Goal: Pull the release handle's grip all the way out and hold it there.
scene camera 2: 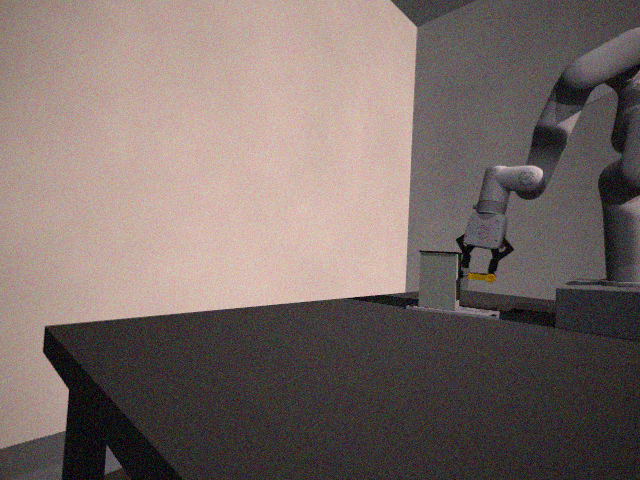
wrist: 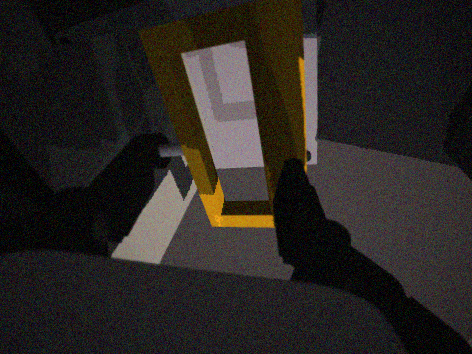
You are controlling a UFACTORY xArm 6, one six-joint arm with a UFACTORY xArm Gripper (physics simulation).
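The release handle's grip, a yellow frame, sticks out sideways from a pale upright housing, with a gap showing between grip and housing in the scene view. My gripper is open and points down over the grip. In the wrist view its right finger overlaps the frame's right bar; the left finger is just outside the left bar, beside a short grey rod. In the scene view the fingertips are at about the height of the grip's top. Whether either finger touches the grip cannot be told.
The housing stands on a thin pale base plate at the far edge region of the dark table. The robot's grey base block stands to the right. A pale wall rises at the left.
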